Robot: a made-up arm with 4 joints.
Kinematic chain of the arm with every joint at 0, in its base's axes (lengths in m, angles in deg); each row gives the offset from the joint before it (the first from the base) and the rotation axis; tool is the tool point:
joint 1: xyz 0 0 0.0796 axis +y
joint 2: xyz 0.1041 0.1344 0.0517 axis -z
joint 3: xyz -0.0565 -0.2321 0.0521 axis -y
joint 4: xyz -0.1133 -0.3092 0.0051 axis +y
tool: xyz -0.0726 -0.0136 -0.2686
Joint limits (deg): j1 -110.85..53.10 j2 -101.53..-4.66 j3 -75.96..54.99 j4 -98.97..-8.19
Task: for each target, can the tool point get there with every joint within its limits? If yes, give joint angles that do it. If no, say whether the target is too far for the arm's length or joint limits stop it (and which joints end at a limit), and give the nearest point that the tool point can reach.
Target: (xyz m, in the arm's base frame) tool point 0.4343 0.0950 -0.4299
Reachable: yes | joints 39.31 -82.27 18.30 -43.15
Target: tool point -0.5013 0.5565 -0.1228
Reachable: no: joint limits stop it (at a limit: joint 1, joint 2, joint 3) | nearest point -0.4158 0.3211 0.5979 | short by 0.763 m
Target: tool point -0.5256 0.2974 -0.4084
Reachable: no: joint limits stop it (at a limit: joint 1, joint 2, joint 4) | nearest point 0.2311 0.2692 -0.5509 | short by 0.771 m
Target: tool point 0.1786 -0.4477 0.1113
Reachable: yes | joints -50.48 -21.24 -26.90 -37.09
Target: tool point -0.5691 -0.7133 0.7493
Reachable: no: too far | nearest point -0.3581 -0.3665 0.5126 | short by 0.470 m
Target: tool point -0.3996 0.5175 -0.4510
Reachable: no: joint limits stop it (at a limit: joint 1, joint 2, joint 3, joint 4) | nearest point 0.2416 0.3249 -0.5288 | short by 0.674 m
